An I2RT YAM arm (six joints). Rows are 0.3 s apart.
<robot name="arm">
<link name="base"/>
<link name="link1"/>
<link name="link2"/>
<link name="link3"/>
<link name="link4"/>
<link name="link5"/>
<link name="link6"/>
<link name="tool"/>
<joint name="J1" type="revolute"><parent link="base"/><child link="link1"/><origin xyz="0 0 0.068"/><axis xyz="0 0 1"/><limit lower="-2.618" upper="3.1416"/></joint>
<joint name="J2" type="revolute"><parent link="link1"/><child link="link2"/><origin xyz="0.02 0.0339 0.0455"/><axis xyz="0 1 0"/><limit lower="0" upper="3.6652"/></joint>
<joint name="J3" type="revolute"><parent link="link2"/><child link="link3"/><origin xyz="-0.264 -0.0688 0"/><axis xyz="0 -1 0"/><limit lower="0" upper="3.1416"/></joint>
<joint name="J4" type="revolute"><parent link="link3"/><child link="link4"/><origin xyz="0.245 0.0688 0.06"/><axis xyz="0 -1 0"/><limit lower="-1.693" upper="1.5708"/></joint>
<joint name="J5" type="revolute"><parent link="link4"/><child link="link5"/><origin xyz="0.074 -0.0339 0.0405"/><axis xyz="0 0 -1"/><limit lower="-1.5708" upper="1.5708"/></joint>
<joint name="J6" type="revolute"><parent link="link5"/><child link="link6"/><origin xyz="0.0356 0 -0.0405"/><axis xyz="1 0 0"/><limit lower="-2.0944" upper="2.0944"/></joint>
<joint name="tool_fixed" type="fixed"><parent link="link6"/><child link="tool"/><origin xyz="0 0 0" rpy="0 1.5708 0"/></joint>
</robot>
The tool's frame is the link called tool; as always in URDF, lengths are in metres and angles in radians.
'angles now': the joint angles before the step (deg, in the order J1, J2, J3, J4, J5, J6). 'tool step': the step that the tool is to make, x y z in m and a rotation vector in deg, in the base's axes. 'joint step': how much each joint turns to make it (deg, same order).
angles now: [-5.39, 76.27, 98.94, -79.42, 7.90, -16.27]
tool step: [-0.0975, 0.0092, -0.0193, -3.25, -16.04, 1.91]
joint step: [0.01, -26.84, -22.28, 12.08, 0.03, -2.59]
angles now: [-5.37, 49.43, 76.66, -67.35, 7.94, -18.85]
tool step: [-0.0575, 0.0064, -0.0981, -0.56, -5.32, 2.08]
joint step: [-0.01, -26.52, -29.06, 8.06, -1.62, -1.32]
